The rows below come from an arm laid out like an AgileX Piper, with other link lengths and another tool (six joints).
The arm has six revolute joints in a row. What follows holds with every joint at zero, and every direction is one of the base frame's.
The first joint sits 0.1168 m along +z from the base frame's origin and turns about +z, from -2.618 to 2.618 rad.
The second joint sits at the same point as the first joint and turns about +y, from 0 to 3.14 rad.
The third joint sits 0.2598 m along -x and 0.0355 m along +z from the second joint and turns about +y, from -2.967 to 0 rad.
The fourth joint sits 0.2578 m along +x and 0.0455 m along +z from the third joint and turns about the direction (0.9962, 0, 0.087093), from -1.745 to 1.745 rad.
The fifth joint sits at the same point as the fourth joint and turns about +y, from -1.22 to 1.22 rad.
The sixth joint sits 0.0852 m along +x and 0.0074 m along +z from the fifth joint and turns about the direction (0.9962, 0, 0.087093), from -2.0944 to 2.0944 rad.
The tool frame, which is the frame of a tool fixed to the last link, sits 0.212 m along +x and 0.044 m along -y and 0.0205 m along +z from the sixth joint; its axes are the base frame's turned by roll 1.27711, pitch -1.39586 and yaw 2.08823 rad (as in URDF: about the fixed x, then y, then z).
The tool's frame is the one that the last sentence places.
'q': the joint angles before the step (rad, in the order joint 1, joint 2, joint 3, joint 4, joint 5, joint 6). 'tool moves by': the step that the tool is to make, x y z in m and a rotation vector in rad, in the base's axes. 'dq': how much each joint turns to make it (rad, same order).
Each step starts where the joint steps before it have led.
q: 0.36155 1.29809 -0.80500 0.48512 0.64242 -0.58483
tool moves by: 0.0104 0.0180 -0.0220 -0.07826 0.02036 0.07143
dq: 0.07321 0.13913 -0.08181 -0.08805 -0.01964 0.03784
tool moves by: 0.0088 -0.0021 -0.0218 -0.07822 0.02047 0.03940
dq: 0.01707 0.09960 -0.05288 -0.07969 0.00179 0.01793
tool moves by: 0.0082 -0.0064 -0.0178 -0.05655 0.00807 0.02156
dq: 0.00079 0.07012 -0.02626 -0.05479 -0.01312 0.00424
